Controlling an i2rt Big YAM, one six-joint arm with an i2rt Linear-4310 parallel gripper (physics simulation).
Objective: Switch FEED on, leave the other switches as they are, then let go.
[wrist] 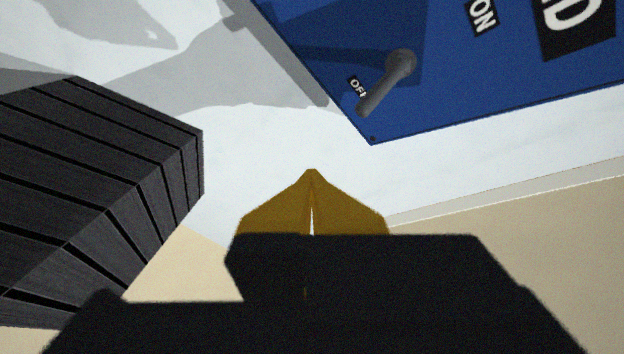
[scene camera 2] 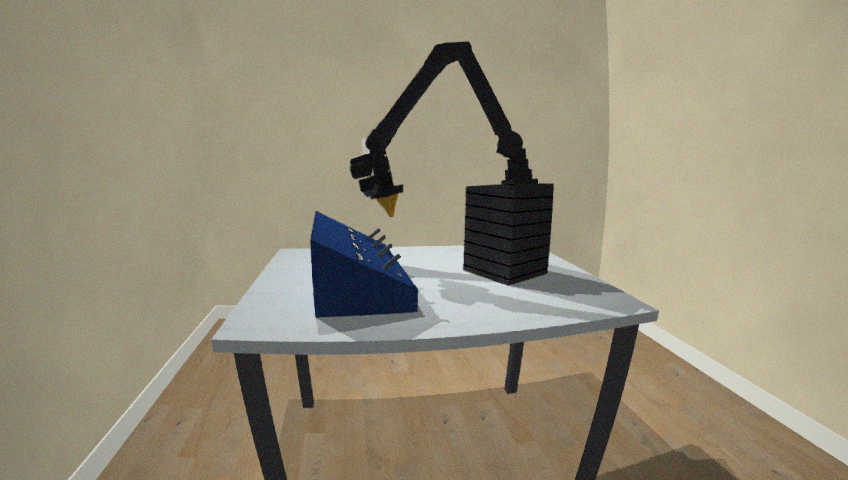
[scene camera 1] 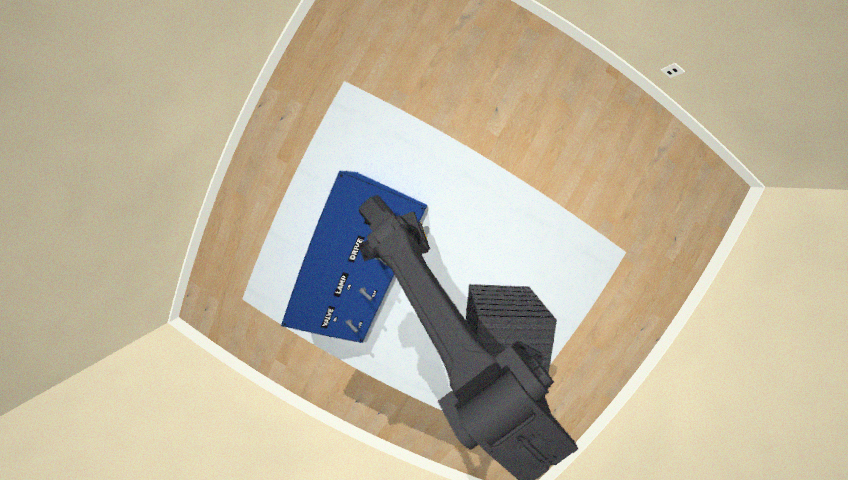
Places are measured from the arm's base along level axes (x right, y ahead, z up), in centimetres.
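Pixels of known places: gripper, fingertip midpoint: (wrist: 311, 176) (scene camera 2: 392, 217) (scene camera 1: 418, 234); arm's base at its link origin: (scene camera 2: 519, 184).
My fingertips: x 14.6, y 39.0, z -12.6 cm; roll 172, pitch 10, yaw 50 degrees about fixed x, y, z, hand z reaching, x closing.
Observation:
For each thing: its top centre in the pictures, then the offset to it from my fingertips. "*": a spot on its surface instead. Level surfaces: height alone.
- FEED lever at its top centre: (wrist: 382, 99) dz -3.7, dx -0.7, dy +5.9 cm
- label at a spot on its surface: (wrist: 482, 17) * dz -5.2, dx -1.0, dy +11.8 cm
- FEED nameplate at a spot on its surface: (wrist: 575, 22) * dz -4.0, dx +1.3, dy +14.3 cm
- LAMP lever at its top centre: (scene camera 1: 365, 297) dz -3.7, dx -24.6, dy +4.0 cm
- VALVE lever at its top centre: (scene camera 1: 351, 329) dz -3.7, dx -36.6, dy +3.0 cm
- white table at its surface level: dz -16.8 cm
The blue sloped switch panel (scene camera 1: 321, 237) (scene camera 2: 363, 291) (wrist: 450, 75) sits on the table. In the wrist view the FEED lever (wrist: 384, 84) leans toward its OFF label, away from the ON label (wrist: 482, 17); part of the FEED nameplate (wrist: 575, 22) shows. My gripper (scene camera 2: 390, 214) (wrist: 311, 176) is shut and empty, above the panel's low edge side, apart from the lever. In scene camera 1 my arm hides FEED and the DRIVE lever. The LAMP lever (scene camera 1: 365, 293) and VALVE lever (scene camera 1: 351, 325) show there, too small to tell their positions.
A black ribbed pedestal (scene camera 1: 511, 321) (scene camera 2: 508, 231) (wrist: 100, 160) bears the arm on the white table (scene camera 1: 535, 237) (scene camera 2: 267, 297) (wrist: 260, 145). The arm arches high between the pedestal and the panel. The other levers stand in a row along the panel's slope.

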